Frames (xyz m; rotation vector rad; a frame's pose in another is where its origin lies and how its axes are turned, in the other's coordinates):
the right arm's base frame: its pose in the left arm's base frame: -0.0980 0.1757 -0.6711 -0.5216 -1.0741 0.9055
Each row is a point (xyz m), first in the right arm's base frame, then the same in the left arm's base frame.
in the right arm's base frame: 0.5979 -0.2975 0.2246
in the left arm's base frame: -0.0816 0.4989 -0.0452
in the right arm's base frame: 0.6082 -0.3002 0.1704
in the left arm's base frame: -0.0294 0.5089 -0.0601
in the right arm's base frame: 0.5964 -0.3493 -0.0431
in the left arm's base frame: 0.1810 0.4838 -0.1172
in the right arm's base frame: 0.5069 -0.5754 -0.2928
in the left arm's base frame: 0.4756 0.2987 -0.0970
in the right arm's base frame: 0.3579 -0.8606 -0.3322
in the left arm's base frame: 0.5898 0.0201 0.0230
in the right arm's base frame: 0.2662 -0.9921 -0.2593
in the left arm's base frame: 0.5554 -0.1326 0.1038
